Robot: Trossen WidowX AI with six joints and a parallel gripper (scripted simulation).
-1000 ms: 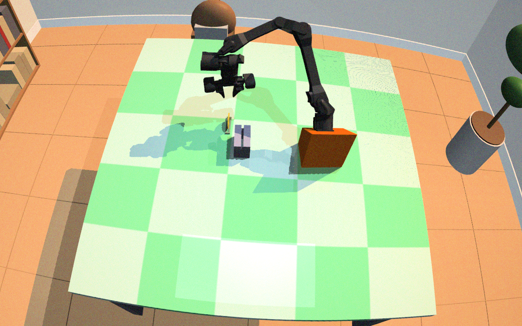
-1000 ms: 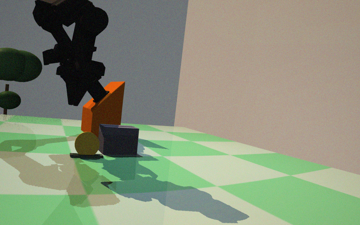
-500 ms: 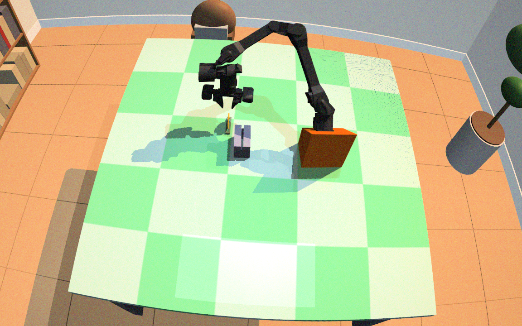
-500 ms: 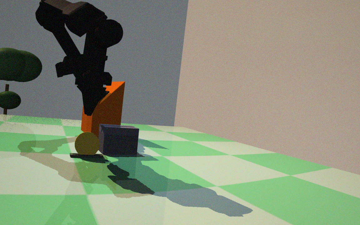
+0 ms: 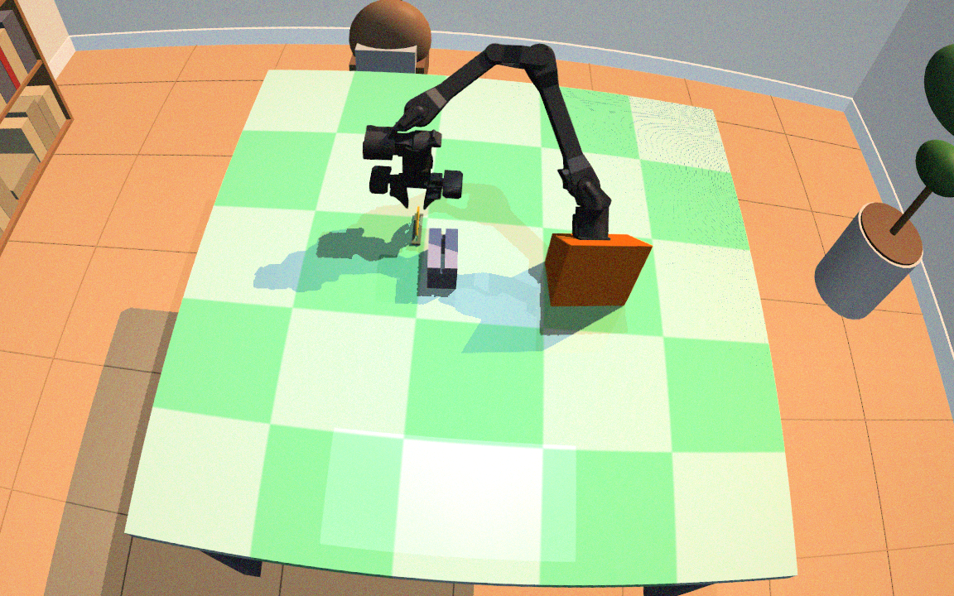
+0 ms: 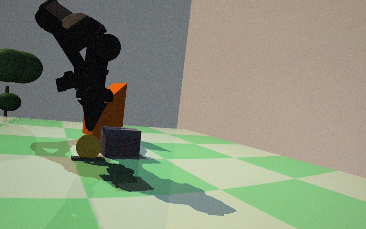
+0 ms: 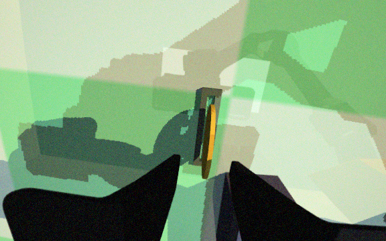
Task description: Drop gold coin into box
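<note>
The gold coin lies 4 cm below my gripper tip.
</note>
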